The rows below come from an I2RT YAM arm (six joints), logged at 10 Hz.
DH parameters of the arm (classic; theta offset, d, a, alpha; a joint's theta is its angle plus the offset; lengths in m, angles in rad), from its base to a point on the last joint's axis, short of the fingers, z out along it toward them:
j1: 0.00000 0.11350 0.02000 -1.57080
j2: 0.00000 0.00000 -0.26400 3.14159
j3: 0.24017 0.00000 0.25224 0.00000
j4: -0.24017 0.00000 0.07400 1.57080
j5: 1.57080 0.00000 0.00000 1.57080
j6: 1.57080 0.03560 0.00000 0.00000
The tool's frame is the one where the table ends.
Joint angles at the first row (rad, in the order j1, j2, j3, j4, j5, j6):
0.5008 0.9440 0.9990 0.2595 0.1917 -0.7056
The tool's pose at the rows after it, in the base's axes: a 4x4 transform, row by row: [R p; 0 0 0 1], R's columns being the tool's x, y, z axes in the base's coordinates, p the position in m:
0.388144, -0.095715, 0.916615, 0.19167; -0.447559, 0.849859, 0.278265, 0.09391; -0.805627, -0.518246, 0.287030, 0.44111; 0, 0, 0, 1
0.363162, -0.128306, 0.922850, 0.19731; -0.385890, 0.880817, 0.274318, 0.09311; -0.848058, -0.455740, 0.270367, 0.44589; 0, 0, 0, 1
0.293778, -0.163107, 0.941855, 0.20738; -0.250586, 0.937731, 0.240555, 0.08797; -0.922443, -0.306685, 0.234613, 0.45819; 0, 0, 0, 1
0.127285, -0.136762, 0.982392, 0.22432; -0.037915, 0.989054, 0.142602, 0.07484; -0.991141, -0.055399, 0.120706, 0.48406; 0, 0, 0, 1
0.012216, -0.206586, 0.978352, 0.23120; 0.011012, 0.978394, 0.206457, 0.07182; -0.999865, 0.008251, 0.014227, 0.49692; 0, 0, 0, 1
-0.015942, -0.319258, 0.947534, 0.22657; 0.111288, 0.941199, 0.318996, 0.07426; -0.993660, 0.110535, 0.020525, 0.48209; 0, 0, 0, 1
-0.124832, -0.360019, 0.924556, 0.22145; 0.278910, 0.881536, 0.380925, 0.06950; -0.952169, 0.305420, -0.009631, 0.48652; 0, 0, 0, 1
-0.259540, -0.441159, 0.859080, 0.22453; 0.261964, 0.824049, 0.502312, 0.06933; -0.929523, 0.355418, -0.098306, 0.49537; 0, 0, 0, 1
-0.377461, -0.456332, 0.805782, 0.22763; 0.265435, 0.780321, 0.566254, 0.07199; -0.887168, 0.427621, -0.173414, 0.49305; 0, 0, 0, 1
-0.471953, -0.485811, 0.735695, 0.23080; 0.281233, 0.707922, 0.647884, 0.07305; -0.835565, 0.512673, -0.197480, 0.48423; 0, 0, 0, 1
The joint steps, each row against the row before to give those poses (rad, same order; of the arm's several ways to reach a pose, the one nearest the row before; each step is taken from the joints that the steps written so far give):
-0.0149 0.0202 0.0431 -0.0412 -0.0086 0.0785
-0.0168 0.0237 0.0369 -0.0314 -0.0098 0.0848
-0.0407 0.0437 0.0865 -0.0803 0.0001 0.1790
-0.0754 0.0926 0.2099 -0.2342 0.0339 0.2819
-0.0358 0.0621 0.1455 -0.1927 -0.0981 0.0881
-0.0019 -0.0435 -0.0945 0.0572 -0.1186 0.1043
-0.0269 -0.0050 0.0334 -0.0685 -0.0930 0.1984
-0.0291 0.0547 0.1175 -0.1554 -0.1661 0.0286
-0.0044 0.0335 0.0500 -0.1001 -0.0836 0.0464
-0.0153 0.0058 -0.0223 -0.0097 -0.1200 0.0629

